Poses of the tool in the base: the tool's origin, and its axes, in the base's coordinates. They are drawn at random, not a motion.
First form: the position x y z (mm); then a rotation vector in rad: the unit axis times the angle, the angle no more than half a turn.
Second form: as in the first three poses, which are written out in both.
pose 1, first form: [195.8 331.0 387.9 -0.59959 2.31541 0.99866]
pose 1, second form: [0.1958 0.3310 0.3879 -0.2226 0.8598 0.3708 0.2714]
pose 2, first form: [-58.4 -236.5 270.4 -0.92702 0.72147 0.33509]
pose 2, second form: [-0.0584 -0.2365 0.2704 -0.4352 0.3387 0.1573 0.8192]
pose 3, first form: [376.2 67.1 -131.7 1.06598 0.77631 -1.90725]
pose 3, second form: [0.3762 0.0671 -0.1317 0.4214 0.3069 -0.7539 0.3999]
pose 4, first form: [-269.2 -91.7 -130.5 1.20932 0.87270 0.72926]
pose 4, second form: [-0.2692 -0.0917 -0.1305 0.5376 0.3879 0.3242 0.6748]
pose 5, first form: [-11.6 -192.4 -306.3 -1.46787 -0.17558 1.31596]
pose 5, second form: [-0.0116 -0.1924 -0.3063 -0.6199 -0.0741 0.5557 0.5490]
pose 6, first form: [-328.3 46.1 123.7 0.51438 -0.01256 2.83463]
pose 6, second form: [-0.3283 0.0461 0.1237 0.1770 -0.0043 0.9756 0.1300]
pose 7, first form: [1.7 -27.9 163.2 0.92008 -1.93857 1.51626]
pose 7, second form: [0.0017 -0.0279 0.1632 0.3387 -0.7136 0.5581 0.2542]
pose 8, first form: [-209.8 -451.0 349.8 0.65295 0.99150 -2.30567]
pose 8, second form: [-0.2098 -0.4510 0.3498 0.2424 0.3680 -0.8559 0.2707]
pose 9, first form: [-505.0 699.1 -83.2 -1.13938 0.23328 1.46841]
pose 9, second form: [-0.5050 0.6991 -0.0832 -0.4900 0.1003 0.6315 0.5925]
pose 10, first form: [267.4 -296.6 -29.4 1.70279 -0.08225 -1.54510]
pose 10, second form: [0.2674 -0.2966 -0.0294 0.6756 -0.0326 -0.6131 0.4081]
